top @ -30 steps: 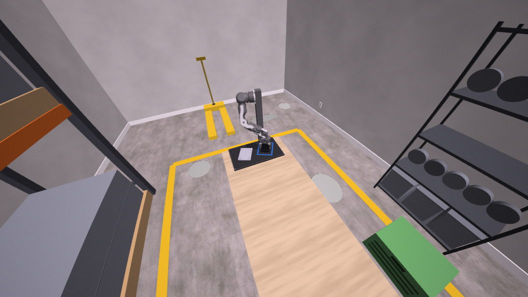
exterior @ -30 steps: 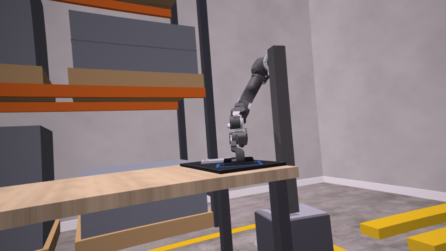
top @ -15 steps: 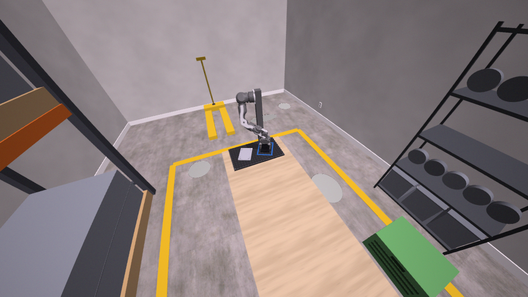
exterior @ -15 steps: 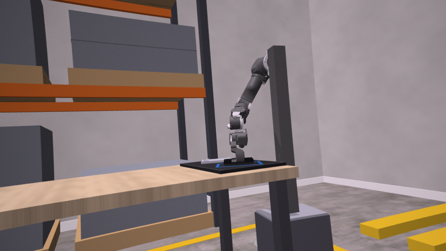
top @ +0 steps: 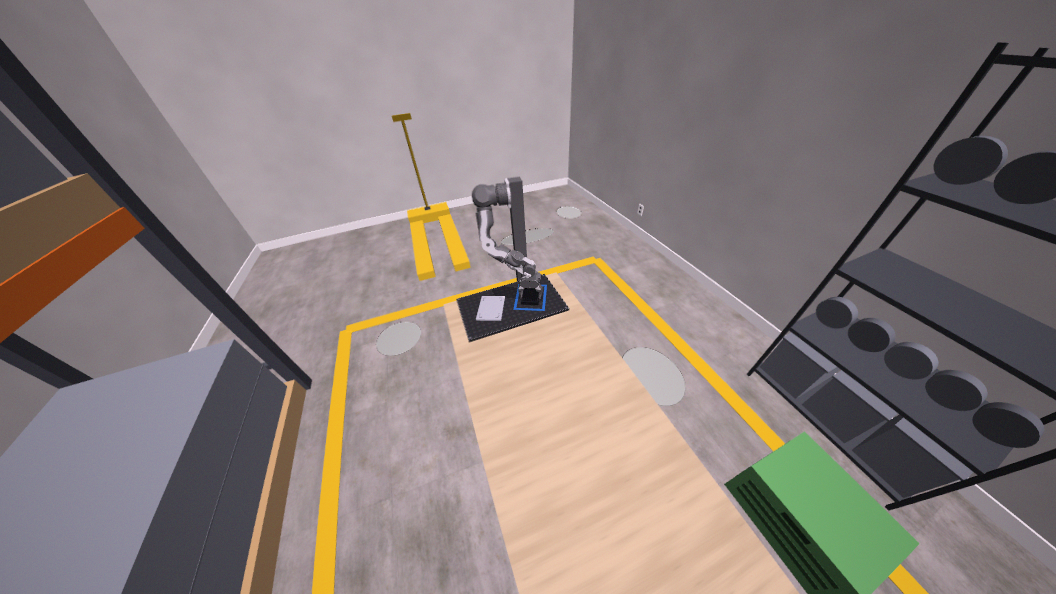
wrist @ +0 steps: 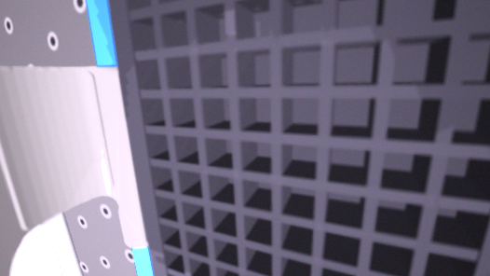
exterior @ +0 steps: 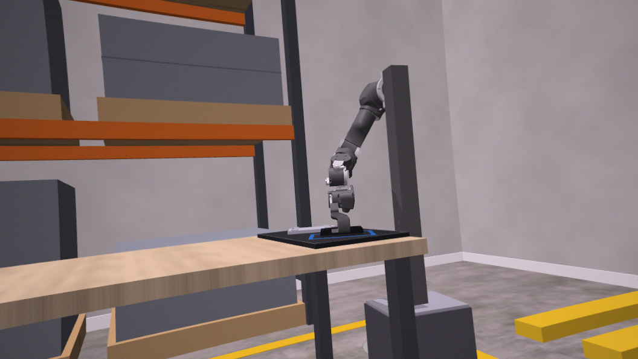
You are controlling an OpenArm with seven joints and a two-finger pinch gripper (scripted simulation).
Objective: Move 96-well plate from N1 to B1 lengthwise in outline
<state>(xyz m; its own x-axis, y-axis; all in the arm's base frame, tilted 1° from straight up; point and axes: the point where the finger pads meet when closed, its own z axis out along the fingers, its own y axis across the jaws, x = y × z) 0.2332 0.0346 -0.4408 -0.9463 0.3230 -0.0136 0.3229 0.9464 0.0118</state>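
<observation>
Now: the 96-well plate right at my hand. From my hand the other things lie so: plate nest N1: 30 mm ahead, 210 mm to the right, 10 mm below.
</observation>
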